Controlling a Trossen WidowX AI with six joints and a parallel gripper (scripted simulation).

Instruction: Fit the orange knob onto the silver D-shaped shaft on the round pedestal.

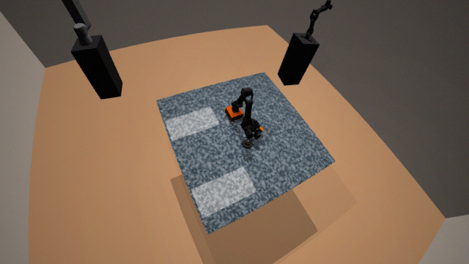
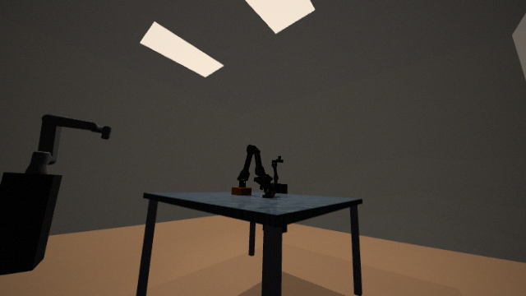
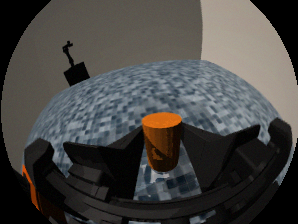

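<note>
Now: the orange knob 10 mm to the right of my gripper tip. From my gripper tip the other things lie so: round pedestal (100 mm ahead, 160 mm to the right, 10 mm below).
</note>
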